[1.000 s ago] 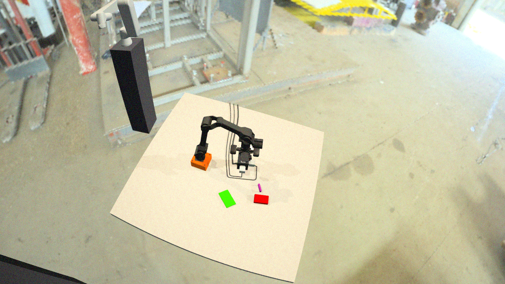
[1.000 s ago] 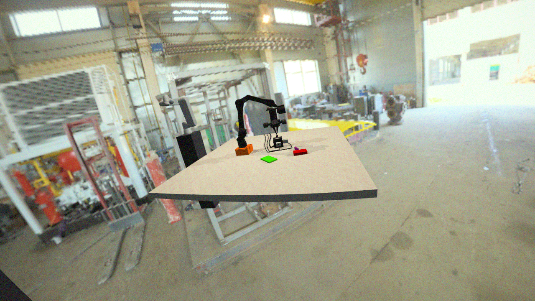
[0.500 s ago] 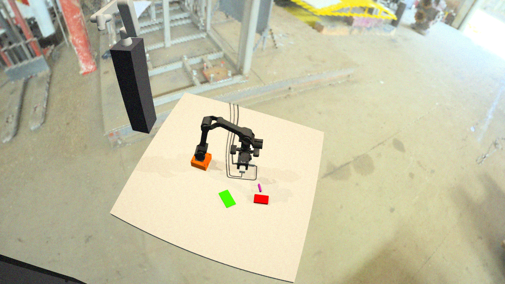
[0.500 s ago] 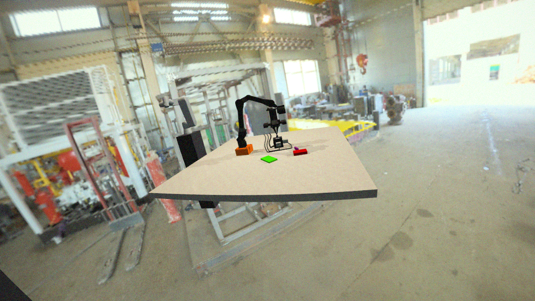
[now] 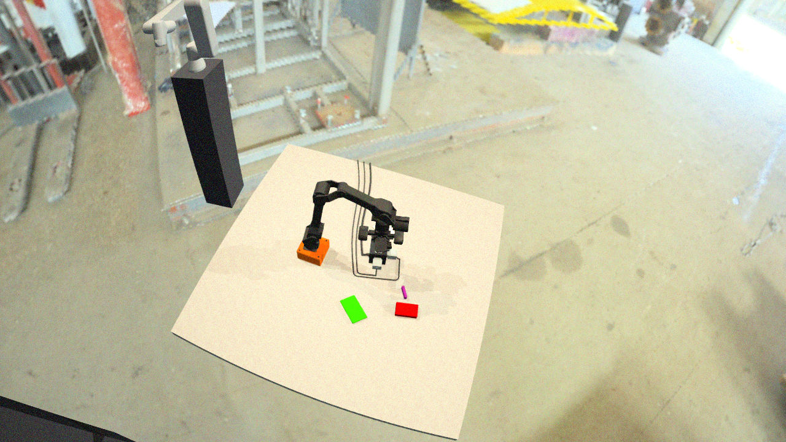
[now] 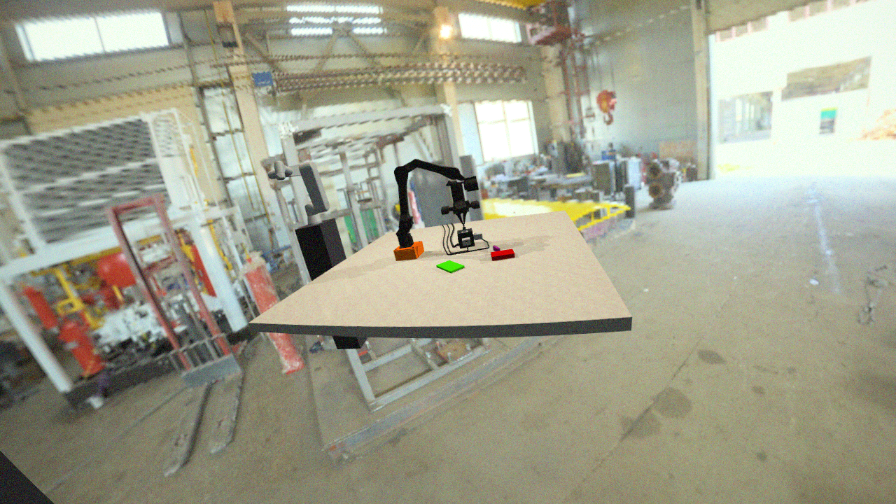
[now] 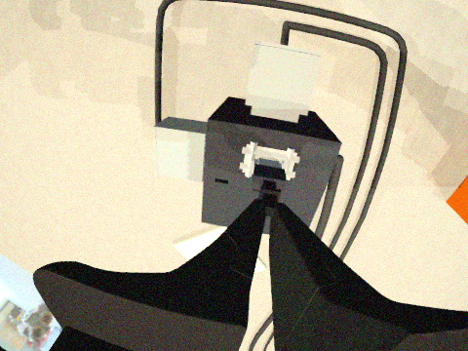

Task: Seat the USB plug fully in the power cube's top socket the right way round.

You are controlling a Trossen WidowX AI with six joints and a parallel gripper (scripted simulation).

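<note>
My gripper tip is now 2 cm above the USB plug. Round my gripper tip: white card (1 cm ahead, 18 cm to the left, 11 cm below); USB socket (5 cm below); small magenta stick (15 cm ahead, 15 cm to the right, 10 cm below).
</note>
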